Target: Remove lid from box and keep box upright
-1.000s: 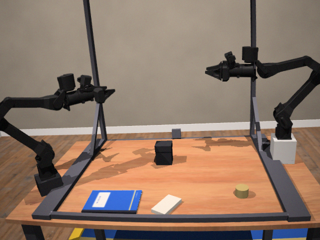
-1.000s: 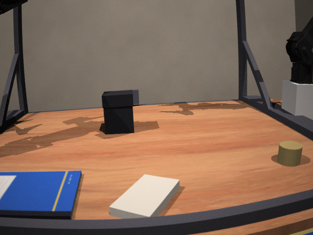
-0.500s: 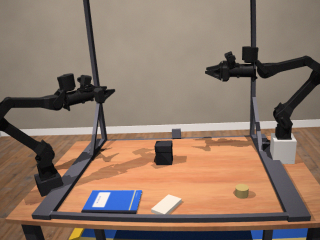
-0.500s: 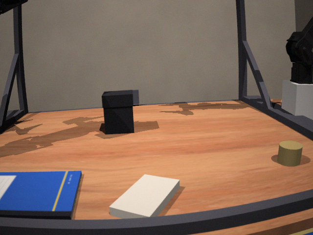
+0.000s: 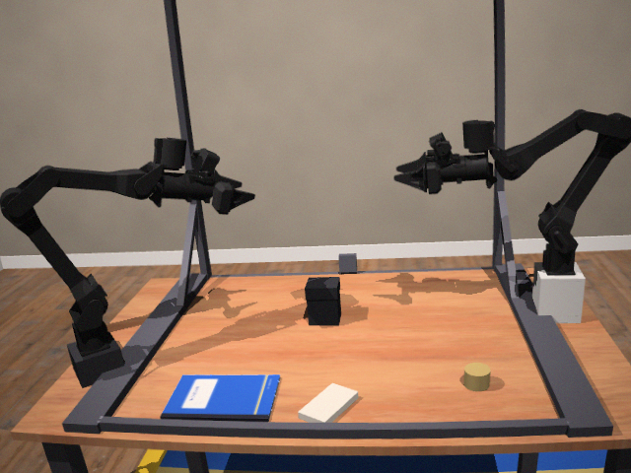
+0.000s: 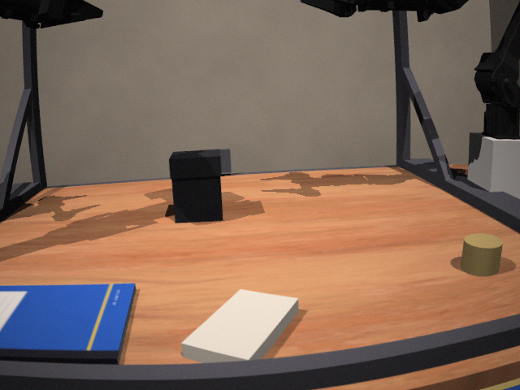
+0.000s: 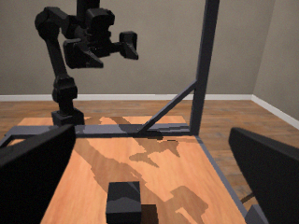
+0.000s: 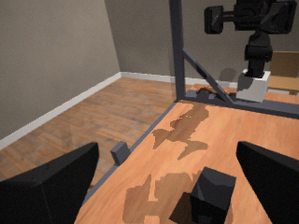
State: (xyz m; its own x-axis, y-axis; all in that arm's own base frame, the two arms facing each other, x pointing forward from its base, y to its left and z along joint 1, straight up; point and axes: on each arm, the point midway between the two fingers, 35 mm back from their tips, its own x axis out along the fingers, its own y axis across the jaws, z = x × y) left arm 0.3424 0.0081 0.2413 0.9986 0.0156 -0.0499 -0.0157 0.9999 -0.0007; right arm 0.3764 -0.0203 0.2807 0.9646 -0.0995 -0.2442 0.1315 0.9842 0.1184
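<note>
Right now my left hand is 3 cm past the black lid, 22 cm to the left of it and 27 cm above it.
My right gripper is now 26 cm above the black lid, 18 cm to the right of it and 2 cm short of it.
</note>
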